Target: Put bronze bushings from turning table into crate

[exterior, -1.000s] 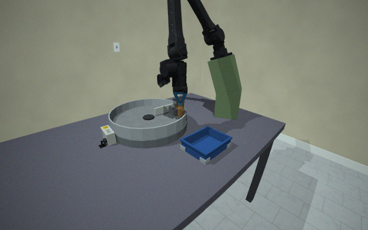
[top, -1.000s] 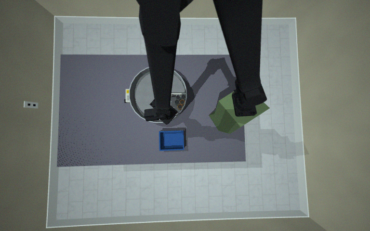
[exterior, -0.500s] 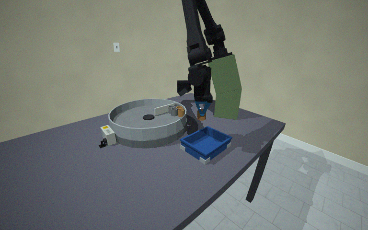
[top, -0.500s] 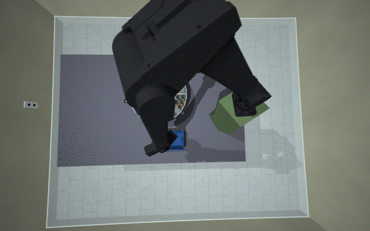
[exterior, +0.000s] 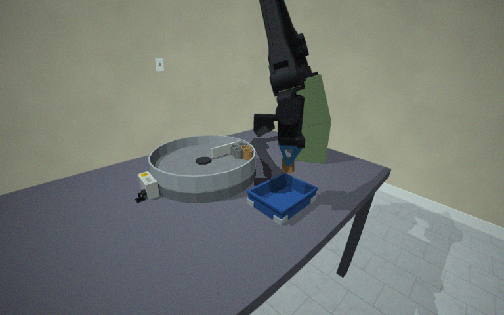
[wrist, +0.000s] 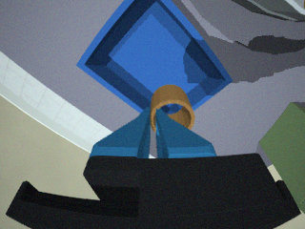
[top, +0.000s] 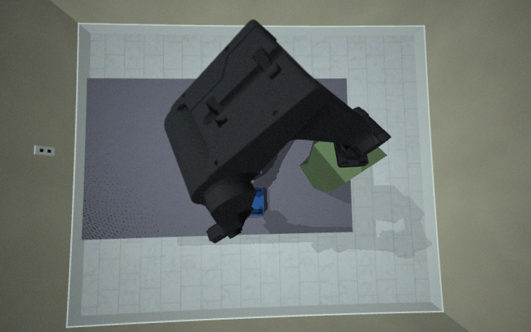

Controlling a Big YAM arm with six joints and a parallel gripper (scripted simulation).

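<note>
My gripper is now 1 cm to the left of the blue crate and 13 cm above it. The rest, counted from my hand: grey turning table: 7 cm ahead, 36 cm to the right, 10 cm below.
</note>
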